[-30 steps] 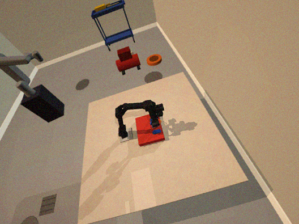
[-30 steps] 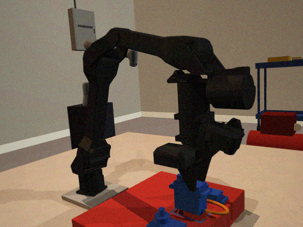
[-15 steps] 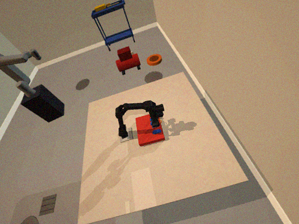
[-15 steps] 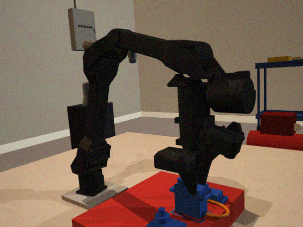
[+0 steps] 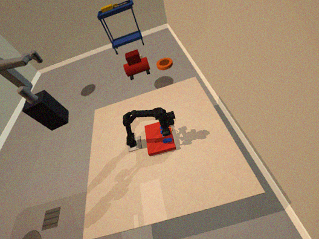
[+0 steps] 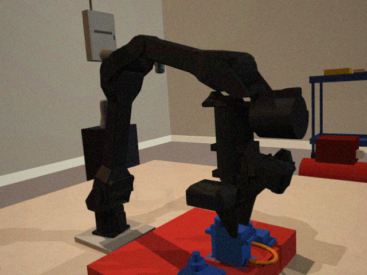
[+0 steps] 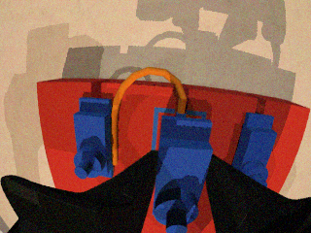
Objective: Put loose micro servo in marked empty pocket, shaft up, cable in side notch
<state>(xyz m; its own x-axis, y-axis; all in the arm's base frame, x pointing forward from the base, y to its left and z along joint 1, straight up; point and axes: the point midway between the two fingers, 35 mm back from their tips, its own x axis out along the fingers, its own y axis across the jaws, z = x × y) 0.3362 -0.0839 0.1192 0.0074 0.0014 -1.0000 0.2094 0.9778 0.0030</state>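
Right now my gripper tip is 12 cm past the red deck, 7 cm above it and 3 cm to the right of it.
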